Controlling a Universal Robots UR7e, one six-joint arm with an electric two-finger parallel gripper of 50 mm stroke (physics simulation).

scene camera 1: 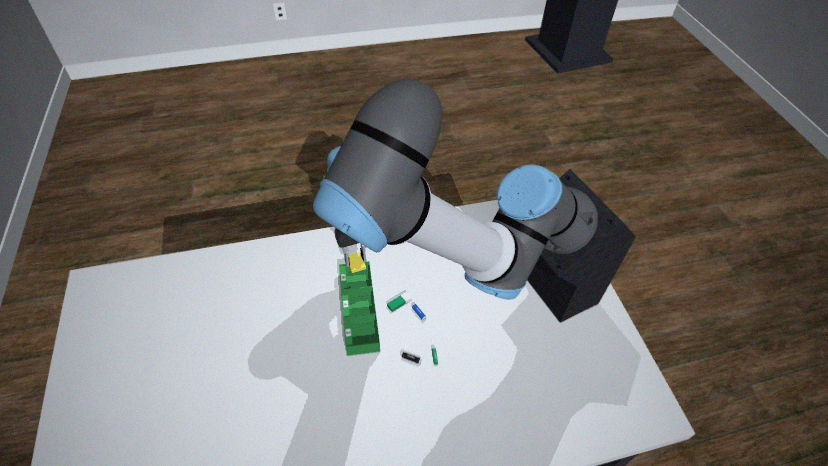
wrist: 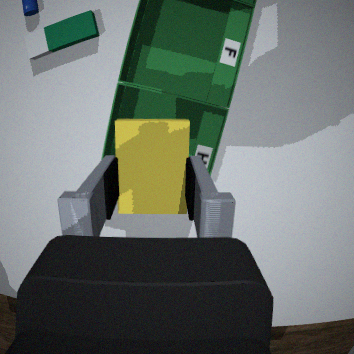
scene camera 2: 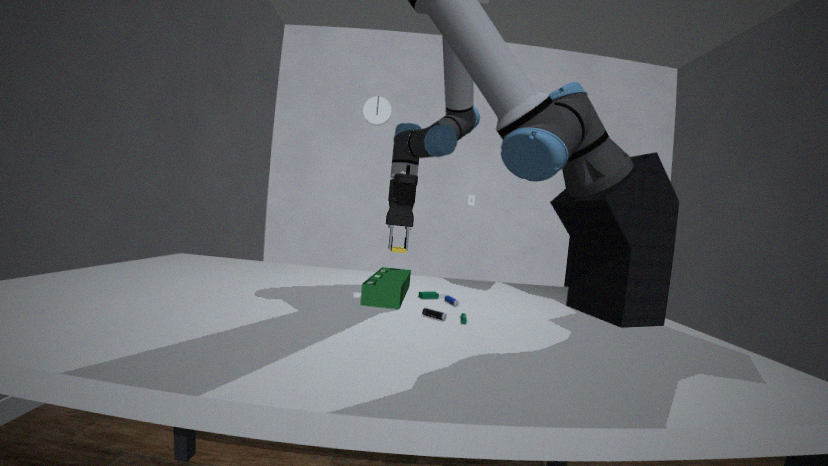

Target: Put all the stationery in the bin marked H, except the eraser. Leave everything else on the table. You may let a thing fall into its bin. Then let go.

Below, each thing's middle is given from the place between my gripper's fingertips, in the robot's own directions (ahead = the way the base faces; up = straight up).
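Yellow sticky-note pad (wrist: 151, 152): my hand is right at it. Green bin row (scene camera 1: 359, 313): 2 cm ahead of my hand, 8 cm to the left of it and 8 cm below it.
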